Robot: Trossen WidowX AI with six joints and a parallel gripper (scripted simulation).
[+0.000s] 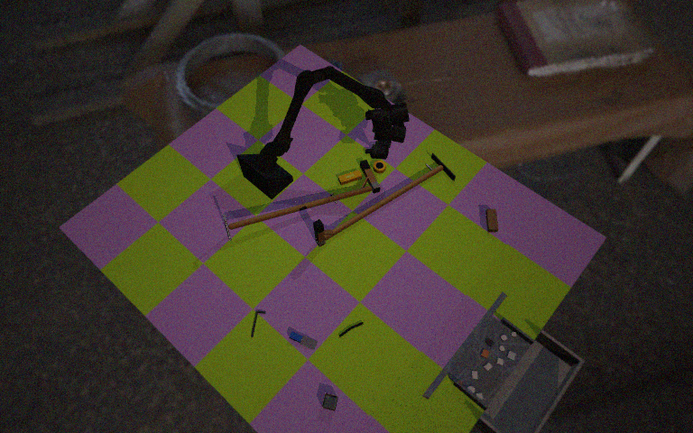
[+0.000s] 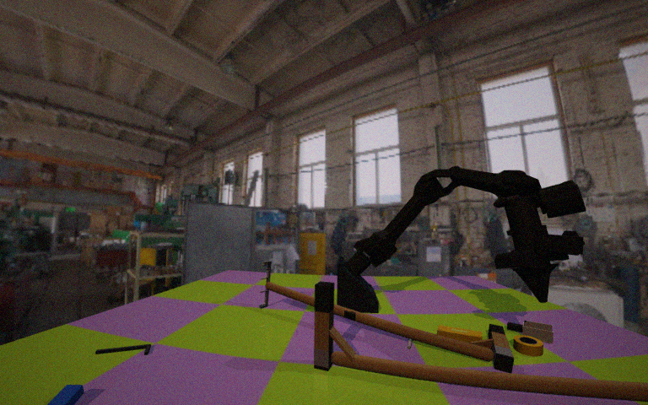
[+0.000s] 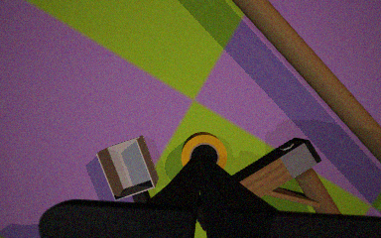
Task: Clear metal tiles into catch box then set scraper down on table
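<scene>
Now: gripper tip 11 cm short of the long scraper, 15 cm to the left of it and 3 cm above it. From my gripper tip the other things lie so: grey box 8 cm behind, 3 cm to the left, 9 cm below; then curved black strip 34 cm ahead, 59 cm to the right, 9 cm below; then yellow tape roll 1 cm behind, 2 cm to the right, 9 cm below.
</scene>
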